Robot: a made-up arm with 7 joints.
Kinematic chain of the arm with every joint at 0, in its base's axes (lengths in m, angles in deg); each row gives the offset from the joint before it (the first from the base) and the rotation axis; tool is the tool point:
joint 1: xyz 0 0 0.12 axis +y
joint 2: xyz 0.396 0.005 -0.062 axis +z
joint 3: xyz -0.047 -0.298 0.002 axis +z
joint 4: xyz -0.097 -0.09 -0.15 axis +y
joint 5: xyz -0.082 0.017 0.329 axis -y
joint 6: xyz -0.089 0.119 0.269 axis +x
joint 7: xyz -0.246 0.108 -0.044 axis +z
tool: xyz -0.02 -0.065 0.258
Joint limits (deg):
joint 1: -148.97..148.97
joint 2: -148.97..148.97
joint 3: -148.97..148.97
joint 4: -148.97..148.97
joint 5: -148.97..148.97
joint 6: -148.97..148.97
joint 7: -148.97..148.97
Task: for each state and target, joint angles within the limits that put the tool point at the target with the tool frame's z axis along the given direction. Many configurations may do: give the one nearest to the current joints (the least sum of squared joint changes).
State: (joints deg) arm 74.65 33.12 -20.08 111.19 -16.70 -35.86 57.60
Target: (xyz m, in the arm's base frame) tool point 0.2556 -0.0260 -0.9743 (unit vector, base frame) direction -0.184 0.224 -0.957
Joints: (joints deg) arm 71.33 3.41 7.73 89.98 -28.80 -3.21 63.45
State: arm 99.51 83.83 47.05 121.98 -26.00 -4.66 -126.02
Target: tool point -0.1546 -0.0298 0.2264 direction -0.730 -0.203 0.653
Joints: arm 76.84 103.37 61.23 98.98 -29.03 -24.12 -120.49
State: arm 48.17 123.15 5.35 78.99 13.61 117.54 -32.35
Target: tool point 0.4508 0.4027 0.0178 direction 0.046 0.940 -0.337
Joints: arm 62.81 142.64 35.07 85.08 16.85 107.75 -29.65
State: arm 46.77 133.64 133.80 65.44 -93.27 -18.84 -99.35
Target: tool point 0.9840 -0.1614 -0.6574 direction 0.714 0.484 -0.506
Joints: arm 3.28 133.59 148.97 114.29 -99.53 -56.02 -98.06
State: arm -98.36 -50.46 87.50 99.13 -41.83 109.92 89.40
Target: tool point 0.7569 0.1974 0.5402 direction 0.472 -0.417 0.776
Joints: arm -75.80 -28.65 90.95 112.33 -60.35 74.36 88.11
